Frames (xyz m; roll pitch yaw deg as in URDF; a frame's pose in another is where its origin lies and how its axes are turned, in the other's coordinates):
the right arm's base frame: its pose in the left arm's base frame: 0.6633 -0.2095 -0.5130 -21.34 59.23 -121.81
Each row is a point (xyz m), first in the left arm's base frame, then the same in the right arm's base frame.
Working: the left arm's base frame: its pose in the right arm's base frame: -0.3530 -0.7770 0.1365 -61.34 6.47 105.75

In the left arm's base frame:
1: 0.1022 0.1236 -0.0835
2: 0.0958 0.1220 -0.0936
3: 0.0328 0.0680 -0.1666
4: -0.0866 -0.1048 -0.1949
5: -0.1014 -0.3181 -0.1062
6: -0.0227 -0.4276 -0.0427
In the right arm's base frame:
1: -0.3625 -0.6916 -0.0226
2: -0.3514 -0.6955 -0.0253
3: -0.2483 -0.7300 -0.0059
4: -0.1166 -0.8000 0.1447
5: -0.0961 -0.7826 0.3746
6: -0.1243 -0.6945 0.4915

